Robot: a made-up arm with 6 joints. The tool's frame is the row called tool. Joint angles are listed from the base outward. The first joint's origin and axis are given. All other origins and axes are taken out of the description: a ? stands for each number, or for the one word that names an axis. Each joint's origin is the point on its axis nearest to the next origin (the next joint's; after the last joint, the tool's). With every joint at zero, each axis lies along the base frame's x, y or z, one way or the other. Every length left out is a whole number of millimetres.
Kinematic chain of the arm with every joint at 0, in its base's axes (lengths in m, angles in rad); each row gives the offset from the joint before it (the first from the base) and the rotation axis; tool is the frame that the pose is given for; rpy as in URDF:
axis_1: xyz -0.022 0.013 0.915 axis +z
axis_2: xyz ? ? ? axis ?
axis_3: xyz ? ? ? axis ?
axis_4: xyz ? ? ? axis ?
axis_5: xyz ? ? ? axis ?
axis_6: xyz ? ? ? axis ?
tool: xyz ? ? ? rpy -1.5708 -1.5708 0
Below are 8 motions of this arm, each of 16 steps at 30 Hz.
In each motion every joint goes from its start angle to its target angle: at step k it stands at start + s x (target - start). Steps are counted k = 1, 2, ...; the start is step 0. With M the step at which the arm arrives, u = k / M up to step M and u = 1 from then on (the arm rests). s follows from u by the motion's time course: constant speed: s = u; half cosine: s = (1 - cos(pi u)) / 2; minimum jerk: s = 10 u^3 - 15 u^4 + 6 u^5.
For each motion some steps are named. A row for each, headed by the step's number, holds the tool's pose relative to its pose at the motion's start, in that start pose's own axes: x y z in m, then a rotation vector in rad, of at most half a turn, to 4 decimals.
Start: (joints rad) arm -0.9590 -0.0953 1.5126 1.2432 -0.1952 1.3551
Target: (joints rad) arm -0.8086 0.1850 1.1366 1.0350 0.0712 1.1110
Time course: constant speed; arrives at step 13
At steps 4, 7, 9, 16:
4: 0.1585 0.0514 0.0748 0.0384 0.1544 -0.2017
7: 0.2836 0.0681 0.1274 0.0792 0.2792 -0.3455
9: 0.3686 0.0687 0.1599 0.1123 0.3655 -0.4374
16: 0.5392 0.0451 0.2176 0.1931 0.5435 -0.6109

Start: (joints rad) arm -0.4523 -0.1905 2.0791 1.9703 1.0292 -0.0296
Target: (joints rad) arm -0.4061 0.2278 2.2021 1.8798 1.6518 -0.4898
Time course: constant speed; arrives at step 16
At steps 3, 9, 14, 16:
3: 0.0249 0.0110 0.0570 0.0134 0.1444 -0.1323
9: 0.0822 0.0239 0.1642 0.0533 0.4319 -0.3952
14: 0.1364 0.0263 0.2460 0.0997 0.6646 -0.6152
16: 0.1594 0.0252 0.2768 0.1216 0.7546 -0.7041

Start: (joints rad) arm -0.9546 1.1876 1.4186 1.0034 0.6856 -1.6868
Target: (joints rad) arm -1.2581 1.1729 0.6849 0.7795 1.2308 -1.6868
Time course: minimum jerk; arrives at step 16
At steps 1, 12, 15, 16:
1: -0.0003 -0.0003 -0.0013 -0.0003 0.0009 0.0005
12: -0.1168 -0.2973 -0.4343 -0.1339 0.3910 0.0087
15: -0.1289 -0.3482 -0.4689 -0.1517 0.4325 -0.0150
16: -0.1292 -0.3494 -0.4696 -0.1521 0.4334 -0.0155

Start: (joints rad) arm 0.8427 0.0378 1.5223 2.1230 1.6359 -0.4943
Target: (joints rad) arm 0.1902 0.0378 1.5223 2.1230 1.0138 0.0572
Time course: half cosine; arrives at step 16
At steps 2, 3, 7, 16:
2: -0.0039 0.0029 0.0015 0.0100 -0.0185 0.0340
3: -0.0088 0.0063 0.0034 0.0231 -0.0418 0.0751
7: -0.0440 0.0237 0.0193 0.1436 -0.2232 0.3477
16: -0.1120 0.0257 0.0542 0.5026 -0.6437 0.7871

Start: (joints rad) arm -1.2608 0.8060 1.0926 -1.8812 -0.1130 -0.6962
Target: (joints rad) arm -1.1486 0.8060 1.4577 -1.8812 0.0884 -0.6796
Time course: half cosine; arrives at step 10
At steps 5, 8, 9, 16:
5: -0.1303 -0.0490 0.0232 0.1190 0.0025 0.1051
8: -0.2254 -0.1063 0.0433 0.2167 0.0233 0.1877
9: -0.2409 -0.1179 0.0469 0.2339 0.0286 0.2020
16: -0.2461 -0.1220 0.0482 0.2398 0.0306 0.2068

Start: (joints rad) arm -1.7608 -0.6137 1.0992 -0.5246 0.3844 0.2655
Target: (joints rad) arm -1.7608 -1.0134 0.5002 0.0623 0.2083 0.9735
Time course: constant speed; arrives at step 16
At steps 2, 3, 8, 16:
2: 0.0060 0.0004 0.0096 0.0286 -0.1611 0.0371
3: 0.0085 -0.0001 0.0143 0.0442 -0.2415 0.0551
8: 0.0159 -0.0095 0.0369 0.1362 -0.6419 0.1378
16: 0.0094 -0.0506 0.0640 0.3351 -1.2738 0.2386

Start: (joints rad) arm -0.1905 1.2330 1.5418 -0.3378 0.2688 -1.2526
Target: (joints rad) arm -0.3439 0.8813 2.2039 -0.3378 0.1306 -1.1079
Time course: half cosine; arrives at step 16
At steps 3, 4, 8, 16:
3: 0.0144 -0.0091 0.0767 0.0747 -0.0121 -0.0067
4: 0.0245 -0.0195 0.1326 0.1299 -0.0217 -0.0119
8: 0.0702 -0.1366 0.4295 0.4431 -0.0867 -0.0440
16: 0.0908 -0.4391 0.7441 0.8850 -0.2026 -0.0961

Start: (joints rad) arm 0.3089 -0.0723 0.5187 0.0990 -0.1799 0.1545
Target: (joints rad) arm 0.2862 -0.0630 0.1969 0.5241 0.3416 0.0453
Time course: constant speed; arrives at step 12
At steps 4, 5, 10, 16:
4: -0.0477 0.0392 0.0164 -0.0099 -0.1095 -0.0628
5: -0.0604 0.0481 0.0215 -0.0058 -0.1368 -0.0793
10: -0.1288 0.0854 0.0526 0.0546 -0.2663 -0.1647
16: -0.1587 0.0968 0.0672 0.0968 -0.3125 -0.1991

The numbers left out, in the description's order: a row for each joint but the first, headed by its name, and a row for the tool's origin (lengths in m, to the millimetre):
axis_2: xyz 0.149 0.023 0, axis +y
axis_3: xyz 0.005 0 0.464, axis -y
axis_4: xyz 0.581 0 0.285, axis -x
axis_5: xyz 0 -0.007 0.01, axis -y
axis_6: xyz 0.123 0 0.008, axis -x
tool: xyz 0 -0.023 0.023

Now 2 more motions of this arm.
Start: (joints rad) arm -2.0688 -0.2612 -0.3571 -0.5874 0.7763 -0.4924
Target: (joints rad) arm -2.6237 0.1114 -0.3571 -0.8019 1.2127 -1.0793
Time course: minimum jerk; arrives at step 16
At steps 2, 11, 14, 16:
2: 0.0021 0.0034 -0.0074 -0.0060 0.0050 -0.0112
11: 0.2108 0.0824 -0.3929 -0.1437 0.1889 -0.6524
14: 0.2732 0.0717 -0.4682 -0.1303 0.2043 -0.7922
16: 0.2795 0.0701 -0.4754 -0.1282 0.2053 -0.8059

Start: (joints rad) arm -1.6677 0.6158 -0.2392 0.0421 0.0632 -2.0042
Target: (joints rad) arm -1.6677 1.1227 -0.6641 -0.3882 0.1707 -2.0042
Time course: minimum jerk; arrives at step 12
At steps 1, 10, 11, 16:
1: 0.0012 0.0023 -0.0030 -0.0038 0.0022 -0.0017
10: 0.2571 0.1408 -0.6179 -0.6370 0.3642 -0.5052
11: 0.2649 0.1357 -0.6365 -0.6540 0.3726 -0.5266
16: 0.2662 0.1348 -0.6396 -0.6568 0.3740 -0.5302

